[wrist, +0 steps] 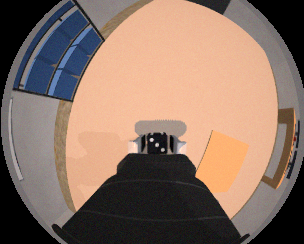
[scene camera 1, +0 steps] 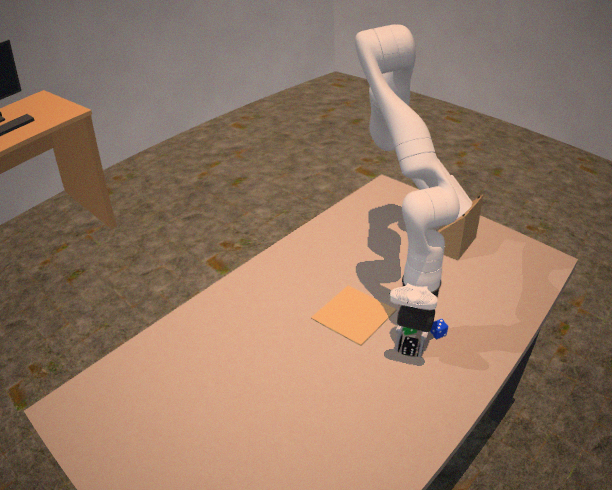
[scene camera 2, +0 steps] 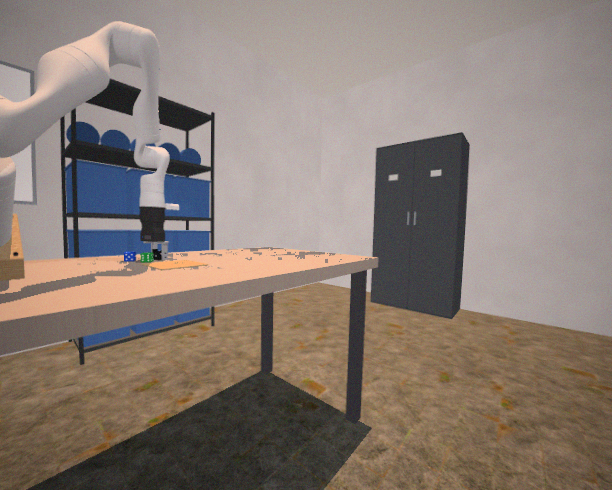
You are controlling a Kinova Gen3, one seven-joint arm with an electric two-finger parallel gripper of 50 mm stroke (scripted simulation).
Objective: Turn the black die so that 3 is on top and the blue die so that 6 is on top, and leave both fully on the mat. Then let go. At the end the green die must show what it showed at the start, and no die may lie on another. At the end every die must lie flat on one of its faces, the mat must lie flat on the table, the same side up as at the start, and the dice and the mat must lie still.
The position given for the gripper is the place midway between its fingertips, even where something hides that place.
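Note:
You can see the gripper (scene camera 1: 409,350), and the gripper is also there in the wrist view (wrist: 157,141) and in scene camera 2 (scene camera 2: 159,259). There's an orange mat (scene camera 1: 353,314) as well, and the mat can also be seen in the wrist view (wrist: 223,157).

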